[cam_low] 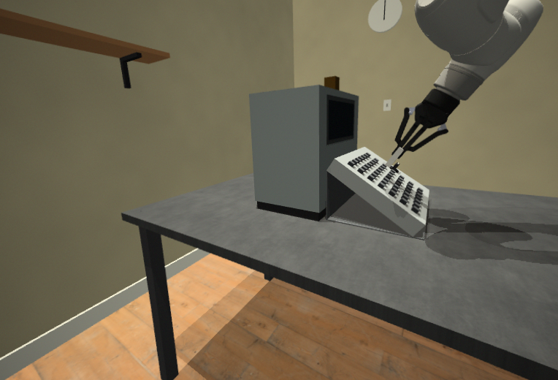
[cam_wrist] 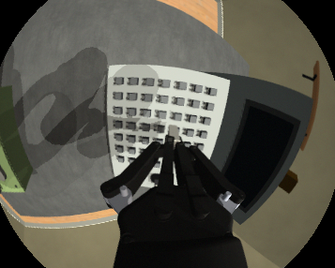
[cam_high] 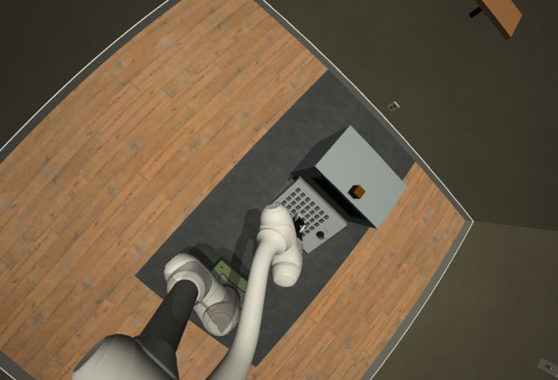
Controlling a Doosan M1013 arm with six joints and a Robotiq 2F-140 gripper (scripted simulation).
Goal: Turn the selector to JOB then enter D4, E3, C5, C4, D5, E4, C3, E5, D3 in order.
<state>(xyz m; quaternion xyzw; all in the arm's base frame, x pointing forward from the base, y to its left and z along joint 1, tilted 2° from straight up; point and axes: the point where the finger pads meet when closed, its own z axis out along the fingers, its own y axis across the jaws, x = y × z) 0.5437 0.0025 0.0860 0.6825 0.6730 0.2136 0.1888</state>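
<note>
Right now my hand is 9 cm above the key E4, 1 cm to the left of it and 1 cm past it. Also, from my hand: keypad 11 cm below, 6 cm to the right, 4 cm ahead; then black selector knob 18 cm to the right, 6 cm below, 2 cm ahead.
</note>
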